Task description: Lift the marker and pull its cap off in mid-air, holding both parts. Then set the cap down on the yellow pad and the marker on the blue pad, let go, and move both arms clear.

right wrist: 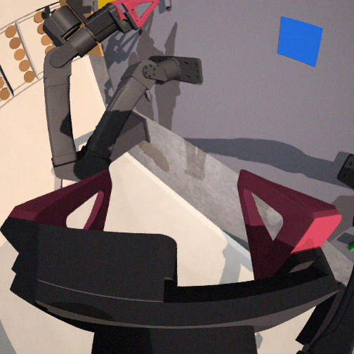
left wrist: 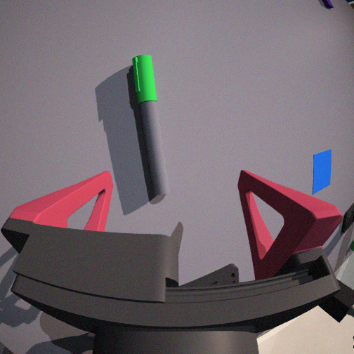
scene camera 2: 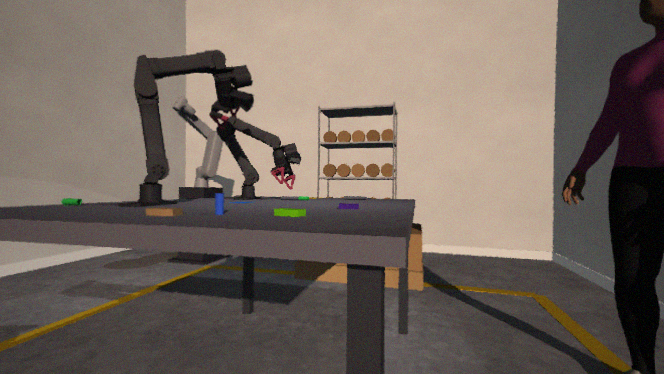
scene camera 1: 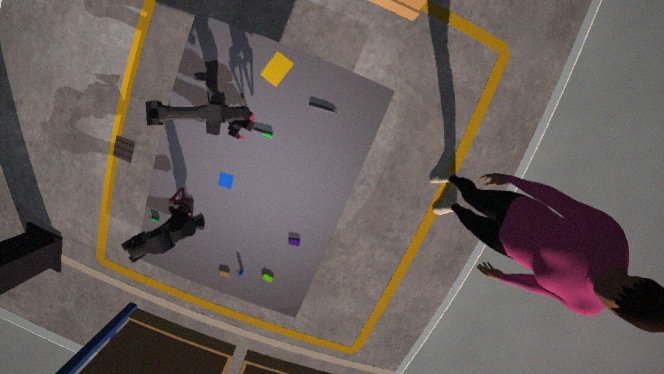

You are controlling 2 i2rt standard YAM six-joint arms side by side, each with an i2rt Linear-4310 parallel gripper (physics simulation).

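Places are measured from the left arm's base along level axes (x ahead, y left, z up), in metres.
Pixels of known places: left gripper, fingertip midpoint: (scene camera 2: 286,186); right gripper, fingertip midpoint: (scene camera 2: 228,122) (scene camera 1: 184,192); left arm's base, link origin: (scene camera 2: 248,199); right arm's base, link origin: (scene camera 2: 150,205).
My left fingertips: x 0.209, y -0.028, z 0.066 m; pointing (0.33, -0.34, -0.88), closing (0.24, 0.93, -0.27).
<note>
Ahead of a thing's pixels: the offset from my left fingertips to its top centre.
The marker @(dx +0.042, dy -0.002, dz -0.048 m) (scene camera 1: 262,131) (left wrist: 152,145) lies on the table, grey body with its green cap @(dx +0.089, dy -0.006, dz -0.047 m) (scene camera 1: 268,135) (scene camera 2: 303,198) (left wrist: 145,77) on. My left gripper (scene camera 1: 246,128) (scene camera 2: 284,181) (left wrist: 174,177) is open and empty above the table, near the marker's grey end; in the left wrist view the cap points away from the fingers. My right gripper (scene camera 1: 180,197) (scene camera 2: 222,118) (right wrist: 174,176) is open and empty, held high at the lower left of scene camera 1. The yellow pad @(dx +0.058, dy +0.328, dz -0.065 m) (scene camera 1: 277,69) lies above the marker in scene camera 1, the blue pad @(dx -0.096, dy -0.305, dz -0.065 m) (scene camera 1: 226,180) (left wrist: 322,171) (right wrist: 300,41) below it.
A grey pen @(dx +0.337, dy +0.188, dz -0.048 m) (scene camera 1: 322,104) lies right of the marker. A purple block @(dx +0.351, dy -0.564, dz -0.051 m) (scene camera 1: 294,241) (scene camera 2: 348,206), a lime block @(dx +0.241, dy -0.842, dz -0.051 m) (scene camera 1: 267,277) (scene camera 2: 290,212), an orange-brown block @(dx -0.025, dy -0.890, dz -0.051 m) (scene camera 1: 224,273) (scene camera 2: 163,212), an upright blue cylinder @(dx +0.076, dy -0.845, dz -0.018 m) (scene camera 1: 240,272) (scene camera 2: 219,204) and a green piece @(dx -0.497, dy -0.645, dz -0.045 m) (scene camera 1: 155,218) (scene camera 2: 71,201) are on the table.
</note>
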